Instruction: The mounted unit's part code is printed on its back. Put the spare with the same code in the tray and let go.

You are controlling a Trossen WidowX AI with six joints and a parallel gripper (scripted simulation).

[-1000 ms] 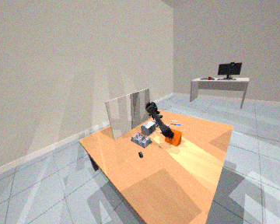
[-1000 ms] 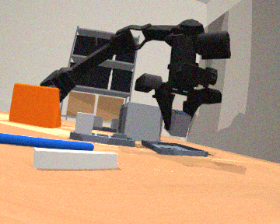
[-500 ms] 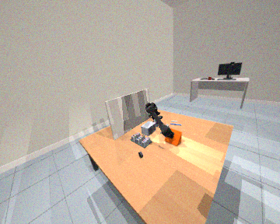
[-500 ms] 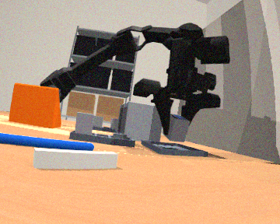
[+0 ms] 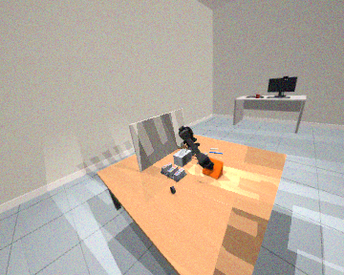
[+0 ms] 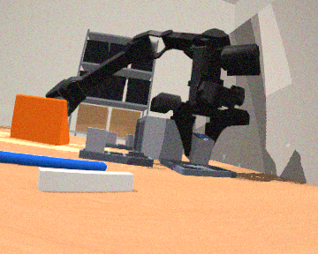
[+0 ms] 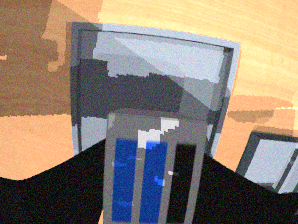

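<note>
My gripper tip is now 2 cm above the flat dark tray. The rest, counted from my gripper tip: blue rod (22 cm behind, 12 cm to the right, 2 cm below); mounted unit (4 cm behind, 21 cm to the left, 3 cm above); grey upright panel (19 cm ahead, 20 cm to the left, 20 cm above).
</note>
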